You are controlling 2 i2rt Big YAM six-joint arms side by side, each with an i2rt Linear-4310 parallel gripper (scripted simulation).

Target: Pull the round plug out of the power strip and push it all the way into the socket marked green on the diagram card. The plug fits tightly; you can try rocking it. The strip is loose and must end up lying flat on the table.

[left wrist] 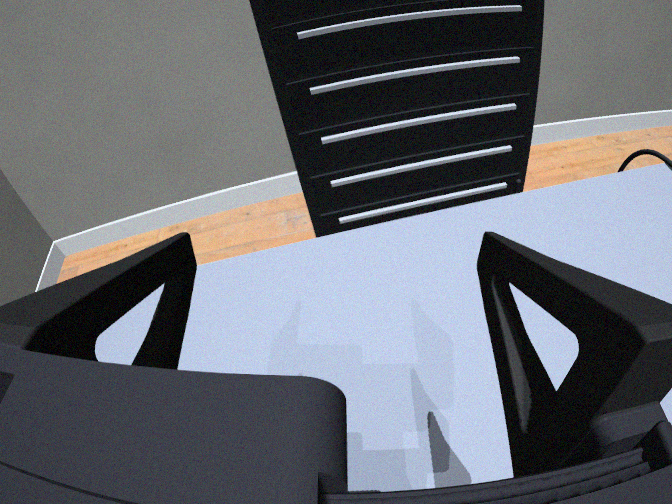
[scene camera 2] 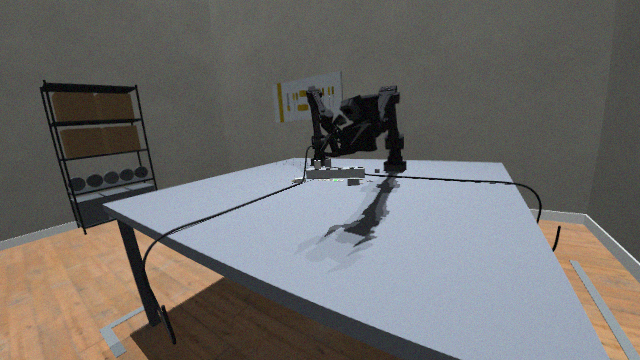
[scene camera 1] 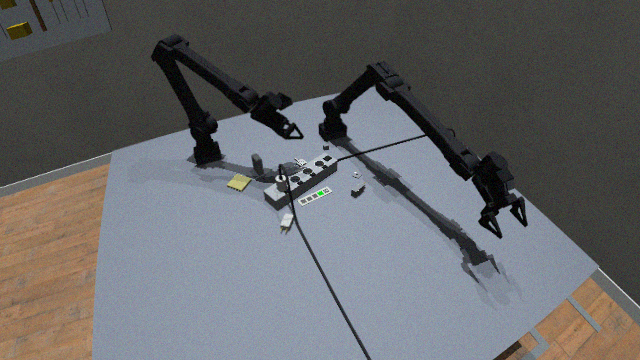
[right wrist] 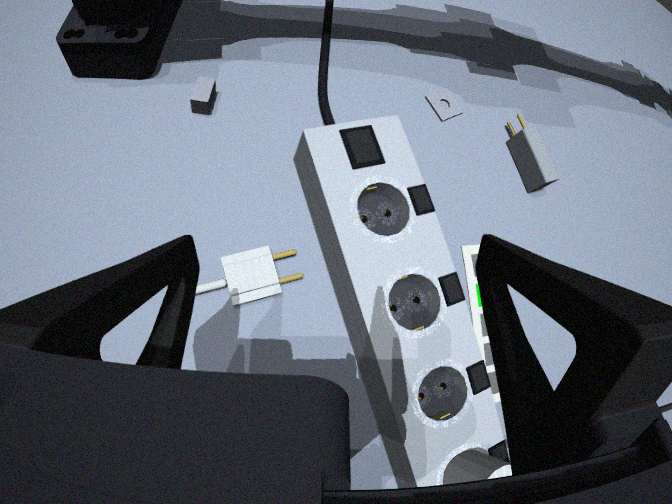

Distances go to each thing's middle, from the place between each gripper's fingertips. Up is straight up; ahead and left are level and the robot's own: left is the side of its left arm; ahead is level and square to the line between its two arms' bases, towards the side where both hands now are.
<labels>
The diagram card (right wrist: pixel 469 252) lies 18 cm ahead of my right hand, 2 cm to the left of it and 18 cm below it. Round my right hand: grey adapter (right wrist: pixel 535 166): 20 cm ahead, 20 cm to the left, 17 cm below.
My left hand (scene camera 2: pixel 334 150) is 510 mm past the diagram card, 440 mm to the left of it and 230 mm above it. Round my left hand: grey adapter: 490 mm behind, 260 mm to the right, 210 mm below.
</labels>
